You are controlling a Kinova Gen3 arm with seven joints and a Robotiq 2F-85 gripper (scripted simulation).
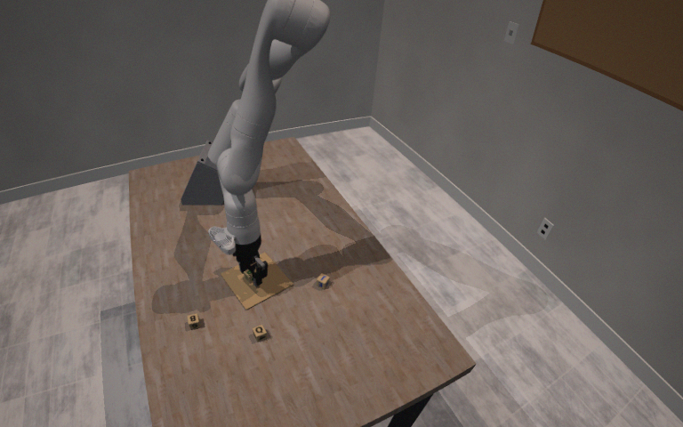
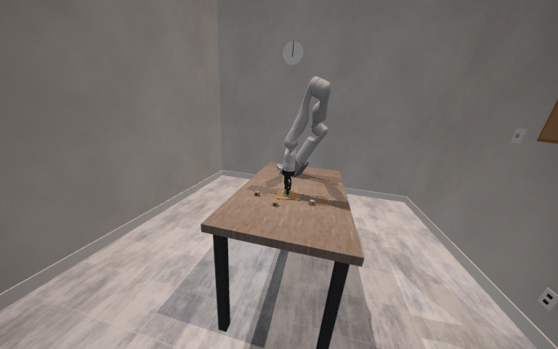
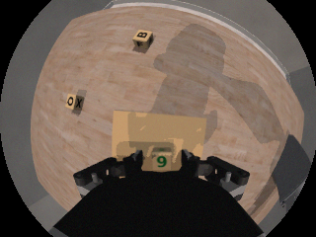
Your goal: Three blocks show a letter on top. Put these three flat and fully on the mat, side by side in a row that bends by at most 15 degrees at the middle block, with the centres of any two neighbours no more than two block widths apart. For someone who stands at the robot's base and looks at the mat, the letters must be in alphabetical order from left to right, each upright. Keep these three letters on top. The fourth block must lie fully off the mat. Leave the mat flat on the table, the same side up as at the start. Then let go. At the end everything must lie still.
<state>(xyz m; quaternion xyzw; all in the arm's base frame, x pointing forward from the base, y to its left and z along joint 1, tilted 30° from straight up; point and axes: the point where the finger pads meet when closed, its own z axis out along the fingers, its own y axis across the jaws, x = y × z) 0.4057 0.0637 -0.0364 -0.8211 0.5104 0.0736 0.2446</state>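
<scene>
The tan mat lies 2 cm below my hand and 1 cm to the left of it. From my hand the other things lie so: block: 18 cm ahead, 1 cm below.
</scene>
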